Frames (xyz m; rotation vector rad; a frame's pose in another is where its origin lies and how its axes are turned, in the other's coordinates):
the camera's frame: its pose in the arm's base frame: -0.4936 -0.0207 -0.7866 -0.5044 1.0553 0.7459
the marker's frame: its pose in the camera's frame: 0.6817 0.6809 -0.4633 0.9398 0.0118 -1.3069
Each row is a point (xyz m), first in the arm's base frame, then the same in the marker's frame.
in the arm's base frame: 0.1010 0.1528 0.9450
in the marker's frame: -0.6160 -0.6562 2.6775
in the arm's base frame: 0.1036 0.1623 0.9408
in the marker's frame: -0.6204 -0.6466 2.6754
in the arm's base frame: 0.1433 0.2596 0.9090
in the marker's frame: -0.6649 -0.5464 2.6711
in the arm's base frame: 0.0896 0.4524 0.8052
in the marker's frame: -0.7875 -0.4076 2.5425
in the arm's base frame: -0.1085 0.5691 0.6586
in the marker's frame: -0.8891 -0.3822 2.2908
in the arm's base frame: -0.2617 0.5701 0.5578
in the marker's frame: -0.9041 -0.4242 2.1129
